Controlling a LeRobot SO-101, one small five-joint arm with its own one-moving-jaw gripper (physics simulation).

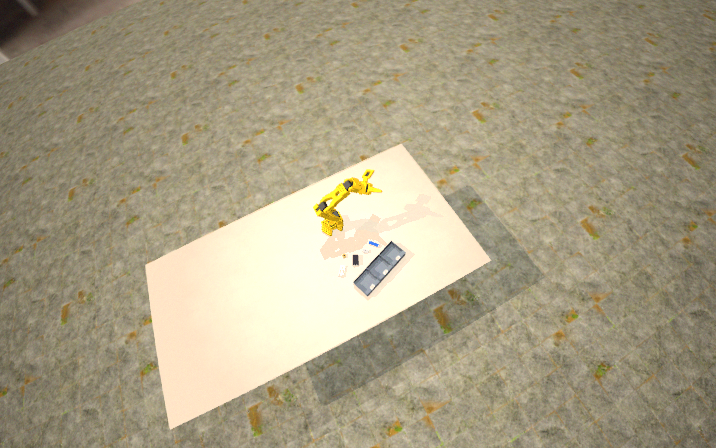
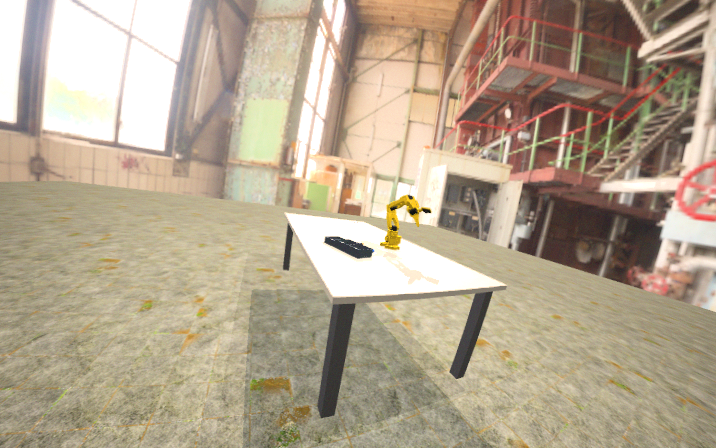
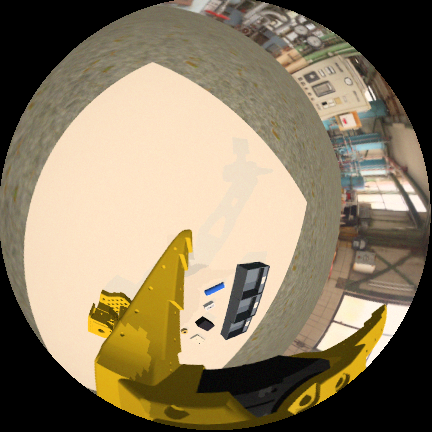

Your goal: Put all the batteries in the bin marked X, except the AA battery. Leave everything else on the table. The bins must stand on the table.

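Frame: origin at the arm's base, x ahead, y down, z left, level; centimetres.
Seen in the pictures: hand, its tool point: (image 1: 372,189) (image 2: 418,225) (image 3: 191,237); arm's base, origin of its link: (image 1: 334,229) (image 2: 386,247).
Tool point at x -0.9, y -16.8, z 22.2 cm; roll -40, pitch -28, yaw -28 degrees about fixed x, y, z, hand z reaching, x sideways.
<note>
Pixels of each thing's top centre, then the offset from my tool point to it. Level surfaces: height alone.
- blue cylinder, centre of its top: (image 3: 216,289) (image 1: 374,243) dx +17.0, dy +15.3, dz -9.0 cm
- small grey-white piece, centre of its top: (image 3: 209,306) (image 1: 365,250) dx +18.0, dy +15.6, dz -14.0 cm
- black block, centre of its top: (image 3: 206,325) (image 1: 355,259) dx +19.9, dy +15.0, dz -20.2 cm
- tiny gold round piece, centre of its top: (image 3: 184,331) (image 1: 344,255) dx +15.4, dy +15.9, dz -23.8 cm
- flat white piece, centre of its top: (image 3: 197,340) (image 1: 342,270) dx +21.3, dy +16.0, dz -27.6 cm
- pale table, height of its surface: dy +16.8 cm
My gripper (image 1: 375,181) (image 2: 424,218) (image 3: 285,269) is wide open and empty, high above the table and away from the bins. A row of three joined dark bins (image 1: 372,262) (image 2: 345,249) (image 3: 233,300) stands on the table; each has a pale label, too small to read. Beside it lie a blue cylinder (image 1: 373,243) (image 3: 214,288), a small grey-white piece (image 1: 366,251) (image 3: 208,305), a black block (image 1: 355,259) (image 3: 204,323), a tiny gold round piece (image 1: 344,256) (image 3: 184,330) and a flat white piece (image 1: 342,271) (image 3: 198,339). Which are batteries is too small to tell.
The yellow arm base (image 1: 332,226) (image 2: 391,240) (image 3: 102,320) stands on the pale table (image 1: 237,316) (image 2: 348,280) (image 3: 125,150), near its long edge. The loose things lie between the base and the bins. The arm's shadow falls across the table.
</note>
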